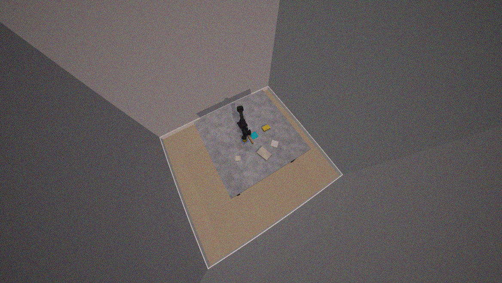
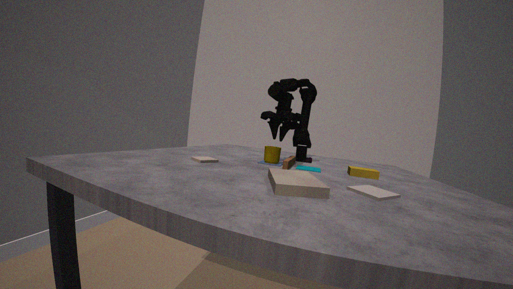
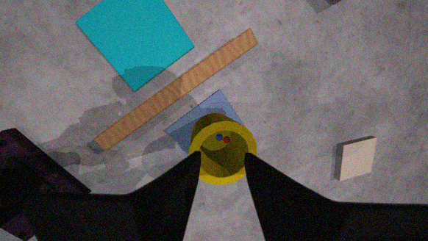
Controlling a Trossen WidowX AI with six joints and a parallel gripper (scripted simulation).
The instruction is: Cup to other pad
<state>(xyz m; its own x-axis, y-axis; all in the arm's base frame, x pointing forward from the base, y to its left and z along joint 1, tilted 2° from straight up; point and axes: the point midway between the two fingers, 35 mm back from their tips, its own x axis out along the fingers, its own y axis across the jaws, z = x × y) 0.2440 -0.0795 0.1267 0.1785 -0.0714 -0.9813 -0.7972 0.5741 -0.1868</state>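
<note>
My gripper tip is now 1 cm past the yellow cup, 2 cm to the left of it and 7 cm above it. Also, from my gripper tip: orange wooden bar (6 cm to the left, 9 cm below); then teal pad (14 cm to the left, 11 cm below); then light blue pad (2 cm to the right, 11 cm below).
</note>
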